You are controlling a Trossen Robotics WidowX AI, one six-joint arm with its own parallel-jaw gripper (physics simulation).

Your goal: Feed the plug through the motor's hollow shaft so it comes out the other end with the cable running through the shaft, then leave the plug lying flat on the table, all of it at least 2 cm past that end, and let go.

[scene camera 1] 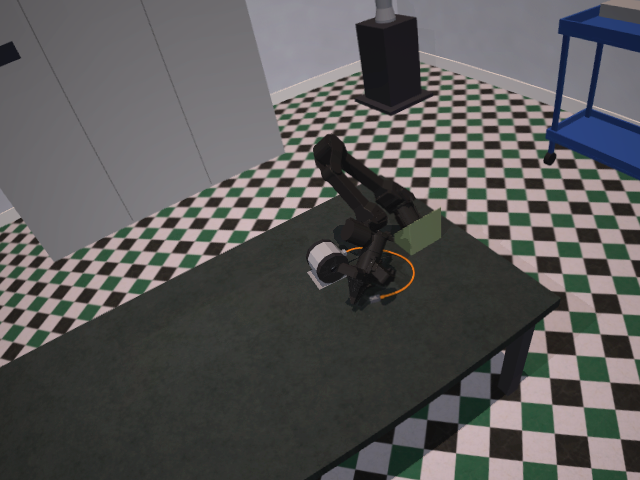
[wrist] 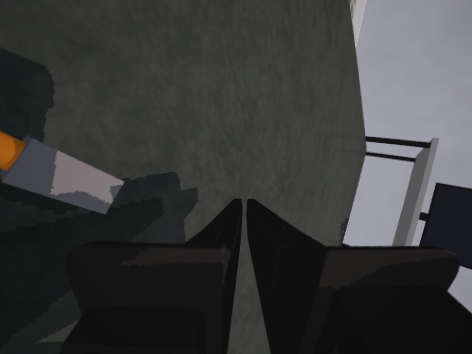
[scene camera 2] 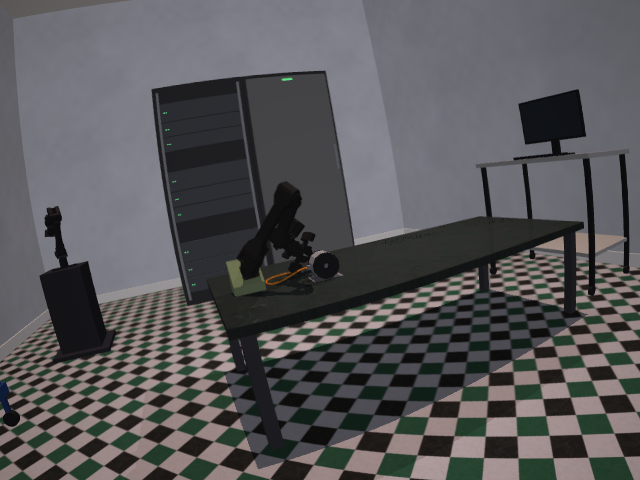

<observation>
My gripper point(wrist: 243, 206) is shut, with nothing in its grasp. Further things: a grey plug point(wrist: 40, 168).
</observation>
